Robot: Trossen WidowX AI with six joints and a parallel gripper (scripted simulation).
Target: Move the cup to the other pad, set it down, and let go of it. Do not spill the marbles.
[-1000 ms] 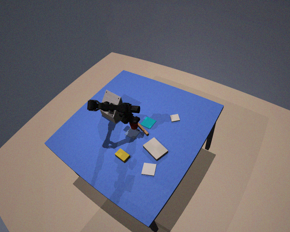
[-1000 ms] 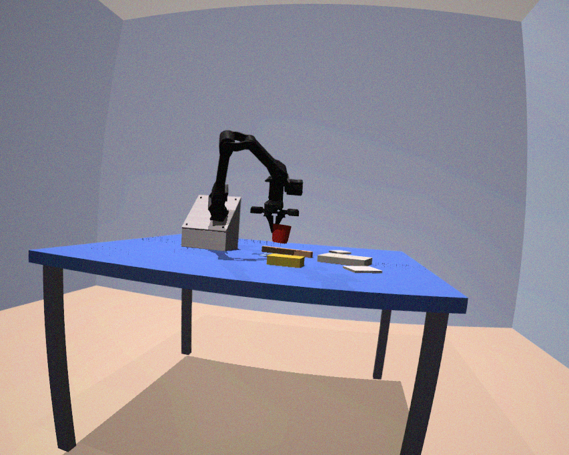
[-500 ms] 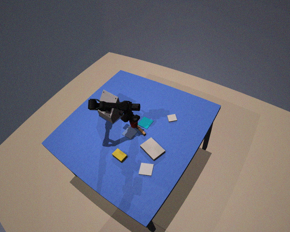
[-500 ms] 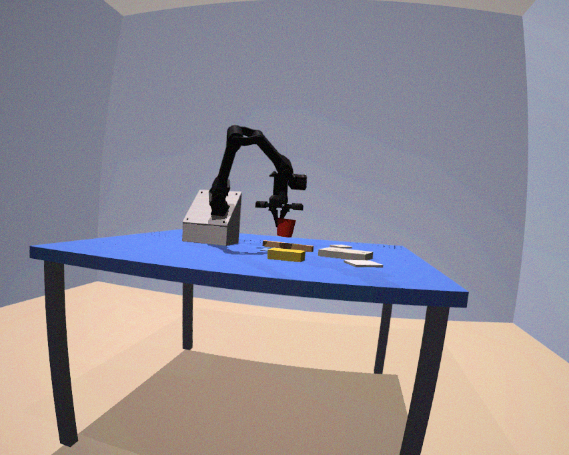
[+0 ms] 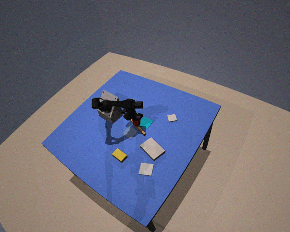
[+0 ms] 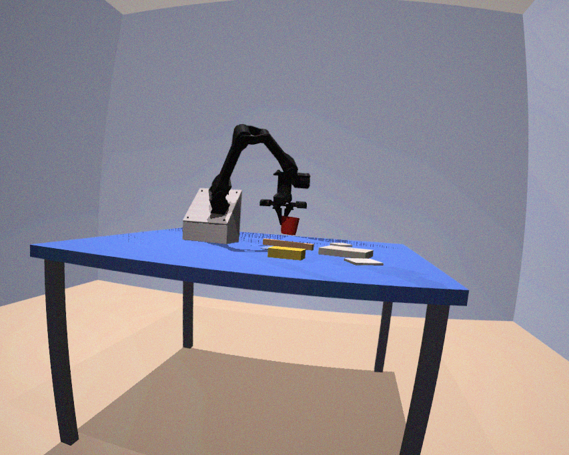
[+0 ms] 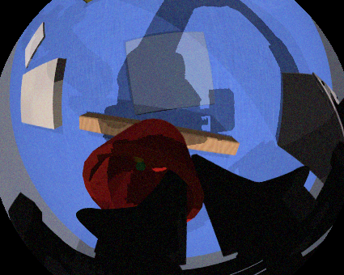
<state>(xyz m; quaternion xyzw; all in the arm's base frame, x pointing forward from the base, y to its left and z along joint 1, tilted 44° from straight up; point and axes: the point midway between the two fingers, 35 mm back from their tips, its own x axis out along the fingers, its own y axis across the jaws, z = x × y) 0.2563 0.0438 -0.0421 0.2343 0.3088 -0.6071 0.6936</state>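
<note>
My gripper tip is now 40 mm short of the teal pad, 90 mm to the right of it and 100 mm above it. From my gripper tip the other things lie so: thin wooden bar: 30 mm ahead, 90 mm below; then red cup: 30 mm ahead; then blue-grey pad: 10 mm ahead, 80 mm to the right, 100 mm below.
</note>
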